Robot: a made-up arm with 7 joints.
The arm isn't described. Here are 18 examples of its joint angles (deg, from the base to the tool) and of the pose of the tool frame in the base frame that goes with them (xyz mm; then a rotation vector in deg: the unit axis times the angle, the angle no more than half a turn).
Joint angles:
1: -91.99 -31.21 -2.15 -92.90 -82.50 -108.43 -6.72
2: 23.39 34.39 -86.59 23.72 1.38 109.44 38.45
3: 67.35 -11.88 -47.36 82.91 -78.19 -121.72 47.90
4: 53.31 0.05 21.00 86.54 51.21 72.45 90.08
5: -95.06 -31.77 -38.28 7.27 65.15 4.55 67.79
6: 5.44 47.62 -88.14 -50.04 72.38 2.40 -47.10
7: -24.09 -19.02 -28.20 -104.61 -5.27 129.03 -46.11
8: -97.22 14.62 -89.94 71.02 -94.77 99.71 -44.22
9: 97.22 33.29 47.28 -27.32 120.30 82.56 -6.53
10: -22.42 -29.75 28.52 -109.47 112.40 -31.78 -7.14
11: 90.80 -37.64 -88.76 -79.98 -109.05 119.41 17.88
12: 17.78 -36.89 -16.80 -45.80 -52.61 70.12 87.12
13: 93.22 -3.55 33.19 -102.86 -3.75 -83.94 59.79
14: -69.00 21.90 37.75 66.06 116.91 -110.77 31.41
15: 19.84 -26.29 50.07 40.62 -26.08 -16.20 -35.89
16: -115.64 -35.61 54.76 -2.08 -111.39 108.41 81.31
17: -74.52 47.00 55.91 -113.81 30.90 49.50 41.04
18: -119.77 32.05 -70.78 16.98 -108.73 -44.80 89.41
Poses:
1: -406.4 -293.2 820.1 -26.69 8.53 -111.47
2: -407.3 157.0 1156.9 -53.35 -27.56 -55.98
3: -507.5 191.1 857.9 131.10 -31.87 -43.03
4: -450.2 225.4 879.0 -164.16 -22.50 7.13
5: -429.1 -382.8 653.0 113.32 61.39 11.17
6: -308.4 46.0 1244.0 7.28 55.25 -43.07
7: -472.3 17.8 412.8 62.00 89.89 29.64
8: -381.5 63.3 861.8 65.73 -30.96 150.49
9: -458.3 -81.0 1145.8 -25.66 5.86 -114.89
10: -586.7 6.6 401.8 -56.10 -136.57 -30.25
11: -333.8 548.5 1058.4 -128.35 -29.82 -53.17
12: -484.5 215.1 624.4 45.25 -5.67 39.90
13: -325.0 186.0 917.7 -34.76 141.94 2.57
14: -472.6 197.1 642.0 -51.53 158.57 26.06
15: -475.8 351.2 565.1 153.21 -73.42 3.58
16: -383.2 -259.5 913.9 -72.92 -39.88 -54.23
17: -359.2 258.6 713.7 -15.20 142.55 55.39
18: -495.8 205.1 769.2 -70.75 24.21 1.07
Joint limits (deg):
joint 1: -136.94..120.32
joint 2: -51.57..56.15
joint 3: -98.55..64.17
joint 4: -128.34..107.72
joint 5: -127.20..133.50
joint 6: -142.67..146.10
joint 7: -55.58..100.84
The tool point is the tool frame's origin. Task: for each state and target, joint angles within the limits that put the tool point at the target. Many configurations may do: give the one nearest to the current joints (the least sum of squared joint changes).
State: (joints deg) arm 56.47 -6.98 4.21 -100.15 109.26 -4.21 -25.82
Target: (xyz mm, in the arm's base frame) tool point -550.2 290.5 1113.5
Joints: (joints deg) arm 76.87 -0.52 -5.35 -93.16 99.21 -3.18 -20.73
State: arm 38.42 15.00 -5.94 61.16 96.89 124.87 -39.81
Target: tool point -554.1 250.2 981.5
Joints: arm 20.38 -7.72 -18.09 81.30 103.69 117.60 -25.26
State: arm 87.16 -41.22 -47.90 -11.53 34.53 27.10 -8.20
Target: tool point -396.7 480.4 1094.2
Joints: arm 81.75 -43.30 -47.59 -11.28 34.84 23.64 -2.81
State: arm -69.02 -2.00 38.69 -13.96 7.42 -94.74 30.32
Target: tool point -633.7 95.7 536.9
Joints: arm -22.33 -12.41 18.37 0.45 23.55 -105.07 55.32
